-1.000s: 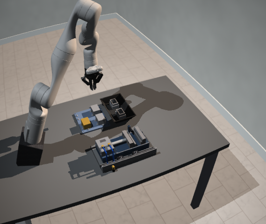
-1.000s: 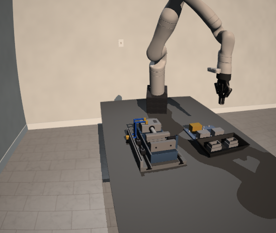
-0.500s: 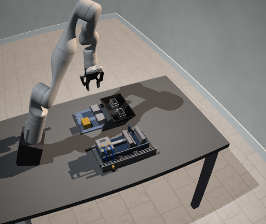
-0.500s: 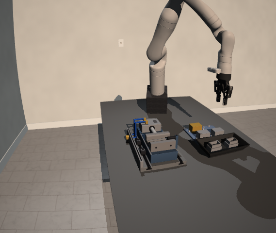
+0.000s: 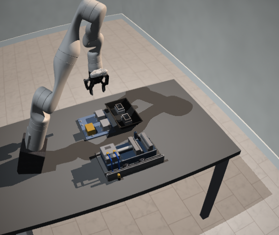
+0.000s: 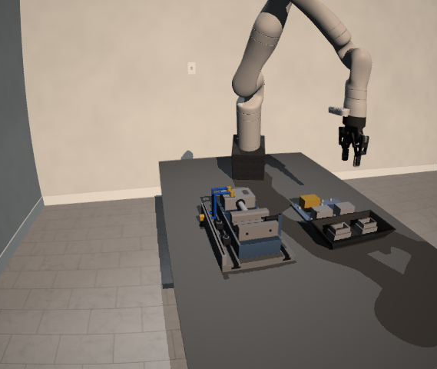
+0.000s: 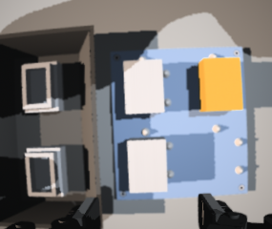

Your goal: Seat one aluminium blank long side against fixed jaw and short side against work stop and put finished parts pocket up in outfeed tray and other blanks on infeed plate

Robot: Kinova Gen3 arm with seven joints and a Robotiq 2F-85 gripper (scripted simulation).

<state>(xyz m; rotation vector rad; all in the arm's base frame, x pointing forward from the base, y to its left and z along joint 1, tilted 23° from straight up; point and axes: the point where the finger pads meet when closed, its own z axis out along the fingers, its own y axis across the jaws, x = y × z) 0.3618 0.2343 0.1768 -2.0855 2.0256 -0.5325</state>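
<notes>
My gripper is now 90 mm past the brass blank, 90 mm to the left of it and 170 mm above it.
</notes>
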